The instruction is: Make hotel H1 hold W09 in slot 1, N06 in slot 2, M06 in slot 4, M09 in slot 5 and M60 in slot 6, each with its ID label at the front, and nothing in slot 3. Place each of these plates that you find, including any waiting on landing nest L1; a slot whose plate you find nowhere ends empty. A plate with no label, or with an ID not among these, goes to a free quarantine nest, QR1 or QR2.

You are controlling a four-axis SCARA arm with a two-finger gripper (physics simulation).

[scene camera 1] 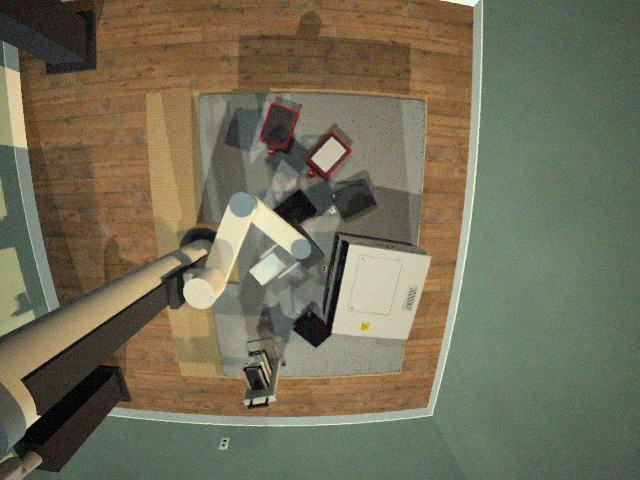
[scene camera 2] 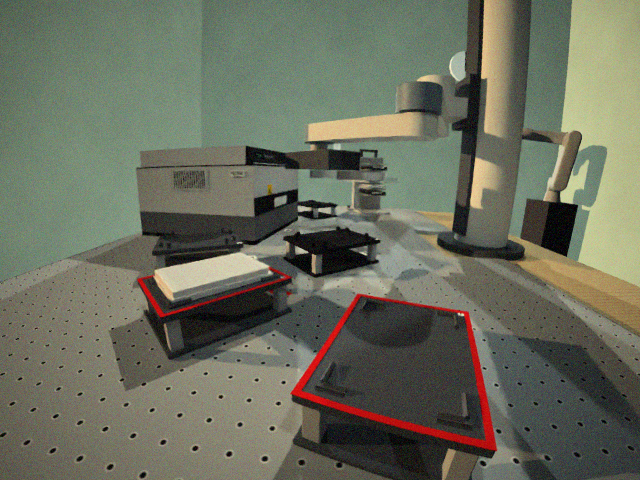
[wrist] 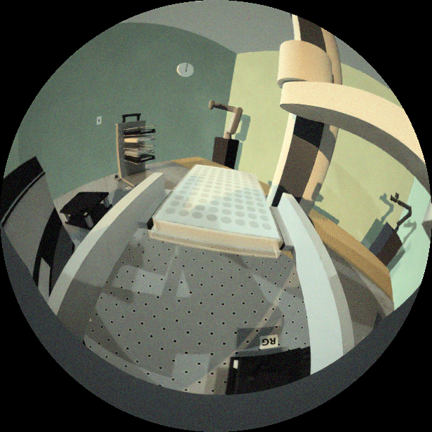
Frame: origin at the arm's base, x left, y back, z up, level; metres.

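Where they show: gripper, fingertip midpoint: (scene camera 1: pixel 270 267) (scene camera 2: pixel 367 175); arm's base, link origin: (scene camera 1: pixel 205 253) (scene camera 2: pixel 478 247).
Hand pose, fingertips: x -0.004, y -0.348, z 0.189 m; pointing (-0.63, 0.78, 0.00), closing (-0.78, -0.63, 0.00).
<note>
Each offset is from my fingertips to the top centre of the thing. "spot": to the spot under its first point.
My gripper (scene camera 1: pixel 270 267) (wrist: pixel 222 191) is shut on a pale many-welled plate {dx -0.010, dy +0.013, dz -0.003 m} (scene camera 1: pixel 266 269) (wrist: pixel 215 195), held level above the perforated table. No label shows on the plate side facing the wrist camera. Hotel H1 {spot: dx -0.612, dy +0.066, dz +0.083 m} (scene camera 1: pixel 260 400) (wrist: pixel 120 150) stands apart from the gripper, with dark shelves and a pale plate-like thing in an upper level; its IDs are unreadable. One red-rimmed nest {dx +0.570, dy -0.026, dz -0.123 m} (scene camera 1: pixel 279 126) (scene camera 2: pixel 392 356) is empty. The other red-rimmed nest (scene camera 1: pixel 307 159) (scene camera 2: pixel 149 296) holds a white plate {dx +0.454, dy -0.237, dz -0.112 m} (scene camera 1: pixel 328 153) (scene camera 2: pixel 211 273); no ID on it is readable. I cannot tell which nest is L1.
A large white device {dx -0.100, dy -0.439, dz +0.067 m} (scene camera 1: pixel 379 289) (scene camera 2: pixel 201 191) stands beside the work area. A black nest {dx +0.212, dy -0.090, dz -0.117 m} (scene camera 1: pixel 296 204) (scene camera 2: pixel 330 240), a grey nest {dx +0.266, dy -0.354, dz -0.117 m} (scene camera 1: pixel 356 197) (scene camera 2: pixel 193 241) and another black nest {dx -0.383, dy -0.175, dz -0.121 m} (scene camera 1: pixel 311 328) (scene camera 2: pixel 316 205) (wrist: pixel 85 202) stand near it. An RG tag (wrist: pixel 269 342) lies on the table.
</note>
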